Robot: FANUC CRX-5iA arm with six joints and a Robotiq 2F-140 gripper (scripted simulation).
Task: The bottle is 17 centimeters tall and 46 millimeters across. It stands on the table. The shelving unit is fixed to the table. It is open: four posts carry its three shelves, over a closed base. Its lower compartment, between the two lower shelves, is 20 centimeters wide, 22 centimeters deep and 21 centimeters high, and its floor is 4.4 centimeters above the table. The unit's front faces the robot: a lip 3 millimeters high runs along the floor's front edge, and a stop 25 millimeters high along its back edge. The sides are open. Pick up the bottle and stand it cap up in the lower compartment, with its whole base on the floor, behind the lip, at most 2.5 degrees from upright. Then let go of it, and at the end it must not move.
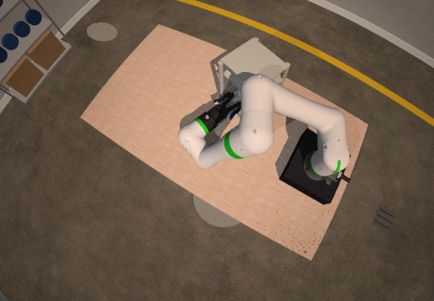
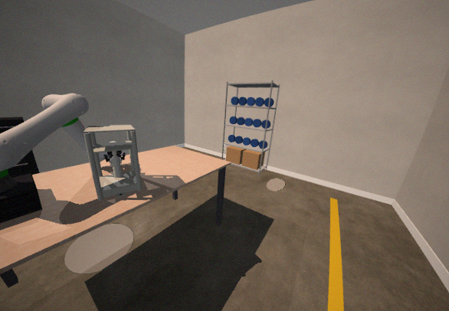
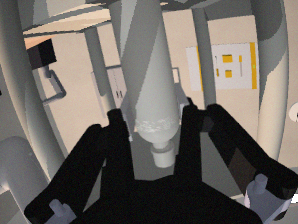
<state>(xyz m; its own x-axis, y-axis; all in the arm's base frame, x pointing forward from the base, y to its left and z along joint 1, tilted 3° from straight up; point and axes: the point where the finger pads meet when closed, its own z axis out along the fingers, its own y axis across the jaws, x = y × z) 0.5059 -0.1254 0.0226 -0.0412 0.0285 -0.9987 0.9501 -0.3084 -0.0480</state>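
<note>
Now: hand 10 mm below the pale bottle. From my hand the other things lie so: grey shelving unit 60 mm to the right, 40 mm above, 20 mm behind.
</note>
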